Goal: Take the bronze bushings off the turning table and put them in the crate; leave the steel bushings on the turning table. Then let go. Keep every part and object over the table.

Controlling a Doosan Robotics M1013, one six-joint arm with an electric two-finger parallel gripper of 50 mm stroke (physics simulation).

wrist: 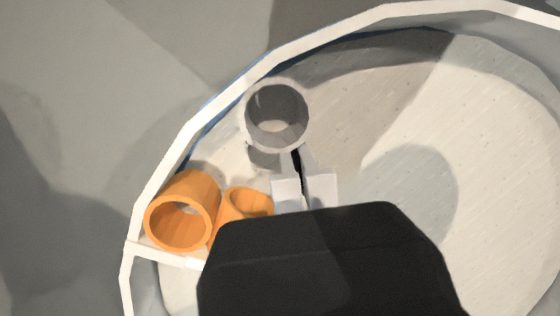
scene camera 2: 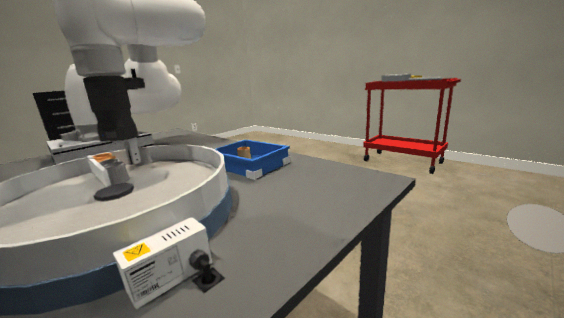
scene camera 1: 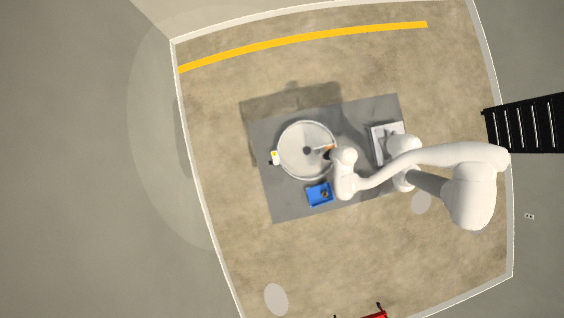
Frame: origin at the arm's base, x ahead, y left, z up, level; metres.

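Seen in the pictures: gripper, between the fingertips: (wrist: 292, 157) (scene camera 2: 135, 163); arm's base, origin of its link: (scene camera 1: 390, 145).
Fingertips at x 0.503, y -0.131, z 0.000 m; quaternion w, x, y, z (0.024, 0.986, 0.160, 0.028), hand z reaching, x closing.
Pixels of each thing's top centre, then the offset from my fingertips to it. "spot": a spot on its surface instead.
- second bronze bushing, centre of its top: (wrist: 241, 245) dy -0.050, dx -0.024, dz +0.026 m
- white divider, a spot on its surface: (scene camera 2: 98, 170) spot: dy -0.088, dx +0.029, dz +0.017 m
- blue crate, centre of its top: (scene camera 2: 248, 148) (scene camera 1: 320, 195) dy +0.243, dx +0.154, dz -0.015 m
- white control box, a spot on its surface: (scene camera 2: 162, 272) spot: dy -0.164, dx +0.361, dz -0.036 m
My gripper (scene camera 2: 134, 154) (wrist: 292, 157) is shut and empty, low over the turning table (scene camera 1: 295, 137) (scene camera 2: 165, 212) (wrist: 495, 120). In the wrist view a steel bushing (wrist: 277, 100) stands upright just beyond the fingertips, close to the rim. One bronze bushing (wrist: 197, 187) is between the rim and a second bronze bushing (wrist: 220, 220), left of the fingers; the black gripper body partly hides the second. In scene camera 2 a bronze bushing (scene camera 2: 104, 157) and a steel bushing (scene camera 2: 119, 173) show by the white divider (scene camera 2: 98, 170). The blue crate (scene camera 1: 312, 201) (scene camera 2: 272, 163) holds a bronze bushing (scene camera 1: 324, 193) (scene camera 2: 243, 152).
The turning table's raised rim and the divider (wrist: 165, 256) stand near the gripper. A white control box (scene camera 1: 274, 157) (scene camera 2: 162, 272) with a black knob sits beside the turning table. The crate's walls rise close to the rim. A red cart (scene camera 2: 412, 85) stands away on the floor.
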